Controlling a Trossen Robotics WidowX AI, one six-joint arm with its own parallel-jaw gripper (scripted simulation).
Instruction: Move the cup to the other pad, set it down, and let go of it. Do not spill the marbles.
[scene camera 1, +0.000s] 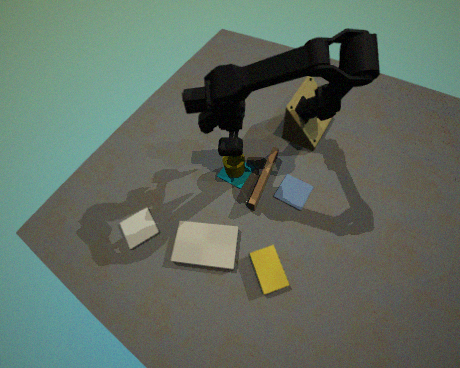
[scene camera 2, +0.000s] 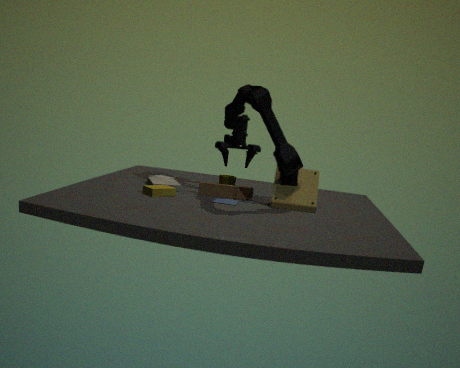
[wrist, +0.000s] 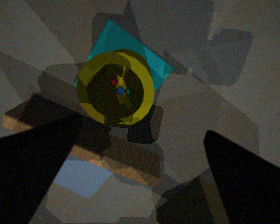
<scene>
The gripper is open, with nothing in its grasp. Also in view: a white tile, a yellow block, a cream slab, a teal pad, a wooden bar and a light blue pad.
The gripper shows as well in scene camera 2 and in the wrist view.
</scene>
